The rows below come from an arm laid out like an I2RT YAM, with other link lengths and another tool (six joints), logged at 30 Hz.
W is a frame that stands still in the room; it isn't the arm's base.
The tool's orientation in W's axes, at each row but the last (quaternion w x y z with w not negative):
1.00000, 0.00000, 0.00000, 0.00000
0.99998, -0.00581, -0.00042, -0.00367
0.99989, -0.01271, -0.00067, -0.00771
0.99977, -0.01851, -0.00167, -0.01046
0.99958, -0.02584, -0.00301, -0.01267
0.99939, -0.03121, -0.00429, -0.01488
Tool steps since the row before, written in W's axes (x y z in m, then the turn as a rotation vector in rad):
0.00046, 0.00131, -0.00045, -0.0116, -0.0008, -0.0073
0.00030, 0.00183, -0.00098, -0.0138, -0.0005, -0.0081
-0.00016, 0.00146, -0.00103, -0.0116, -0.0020, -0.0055
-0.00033, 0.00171, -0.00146, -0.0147, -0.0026, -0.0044
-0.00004, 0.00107, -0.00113, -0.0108, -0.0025, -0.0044
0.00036, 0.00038, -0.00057, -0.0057, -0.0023, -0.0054
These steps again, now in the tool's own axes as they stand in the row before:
0.00046, 0.00131, -0.00045, -0.0116, -0.0008, -0.0073
0.00029, 0.00184, -0.00096, -0.0138, -0.0005, -0.0081
-0.00018, 0.00148, -0.00099, -0.0116, -0.0020, -0.0055
-0.00037, 0.00176, -0.00139, -0.0147, -0.0027, -0.0044
-0.00007, 0.00113, -0.00107, -0.0108, -0.0025, -0.0045
0.00034, 0.00043, -0.00055, -0.0057, -0.0021, -0.0055

